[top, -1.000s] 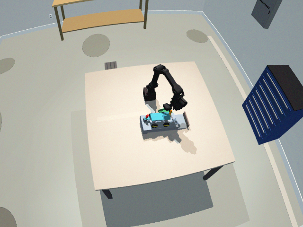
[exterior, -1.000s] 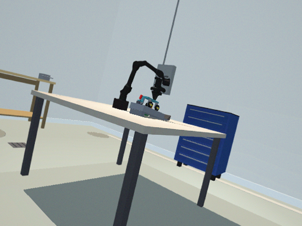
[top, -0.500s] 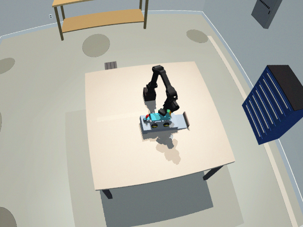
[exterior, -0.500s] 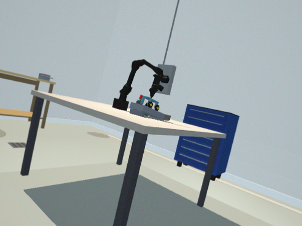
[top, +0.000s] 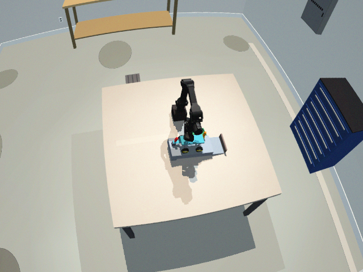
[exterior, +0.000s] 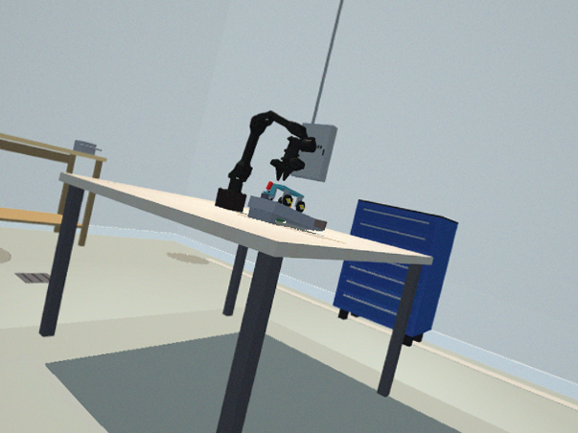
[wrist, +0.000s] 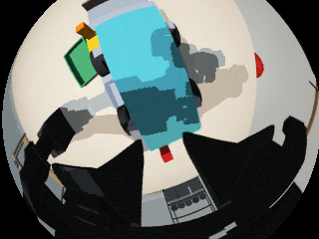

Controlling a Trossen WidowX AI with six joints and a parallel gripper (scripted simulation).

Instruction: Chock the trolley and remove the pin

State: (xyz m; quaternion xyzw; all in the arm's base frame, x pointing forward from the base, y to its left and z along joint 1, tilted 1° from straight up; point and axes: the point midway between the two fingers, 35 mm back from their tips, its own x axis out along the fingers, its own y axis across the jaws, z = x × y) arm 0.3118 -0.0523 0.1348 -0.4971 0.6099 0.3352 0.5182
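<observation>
Now: the red-headed stop pin 60 mm to the right of my gripper tip, 50 mm below it and 10 mm behind it. Also, from my gripper tip: yellow chock: 150 mm to the left, 110 mm below, 40 mm behind; grey ramp: 140 mm below, 50 mm to the left, 20 mm ahead; trolley: 70 mm below, 50 mm to the left, 20 mm ahead.
</observation>
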